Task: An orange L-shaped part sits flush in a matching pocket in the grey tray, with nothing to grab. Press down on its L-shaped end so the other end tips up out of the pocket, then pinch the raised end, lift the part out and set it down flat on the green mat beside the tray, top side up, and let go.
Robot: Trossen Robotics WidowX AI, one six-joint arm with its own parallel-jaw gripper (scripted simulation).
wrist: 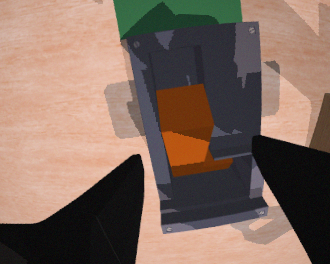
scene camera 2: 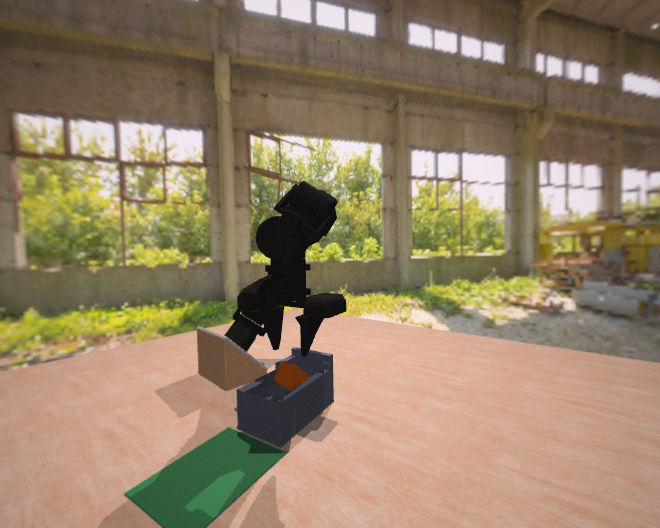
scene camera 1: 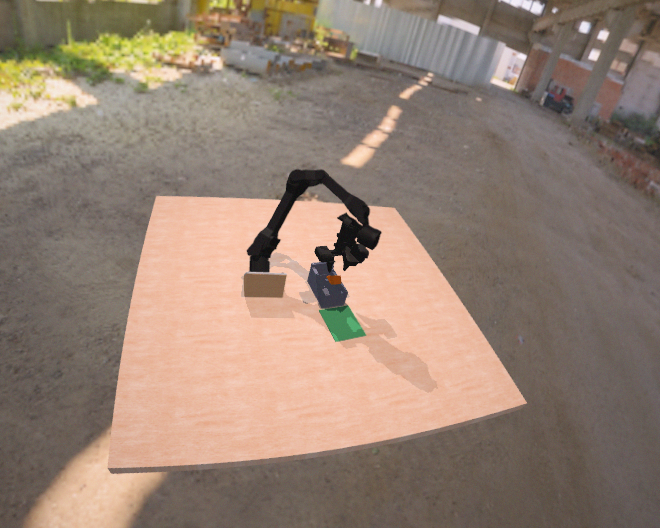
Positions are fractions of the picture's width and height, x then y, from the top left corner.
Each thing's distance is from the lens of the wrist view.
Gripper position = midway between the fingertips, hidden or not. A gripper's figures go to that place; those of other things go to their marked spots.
gripper (wrist: 0.60,0.58): 0.10 m
orange L-shaped part (wrist: 0.57,0.47): 0.11 m
